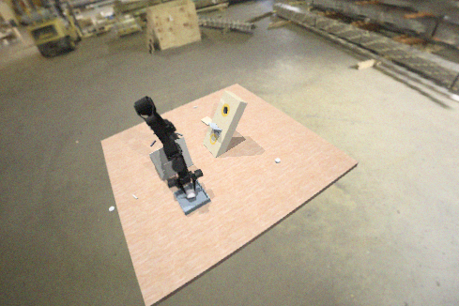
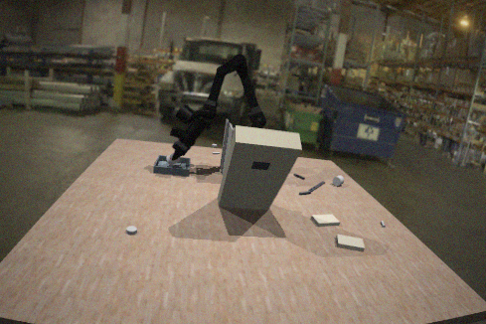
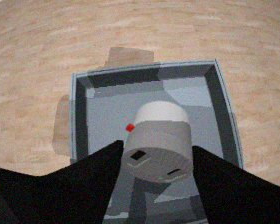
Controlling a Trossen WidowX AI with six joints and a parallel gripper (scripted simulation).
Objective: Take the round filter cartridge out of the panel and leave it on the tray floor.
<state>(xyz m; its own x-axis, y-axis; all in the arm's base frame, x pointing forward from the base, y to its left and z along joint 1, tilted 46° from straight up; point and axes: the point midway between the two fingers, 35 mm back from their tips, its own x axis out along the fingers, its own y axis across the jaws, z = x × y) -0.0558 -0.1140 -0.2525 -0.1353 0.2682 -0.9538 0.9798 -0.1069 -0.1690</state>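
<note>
Now: the round filter cartridge right at my gripper tip. From my gripper tip the other things lie so: beige service panel: 38 cm ahead, 28 cm to the left, 11 cm above; then blue-grey tray: 4 cm below.
</note>
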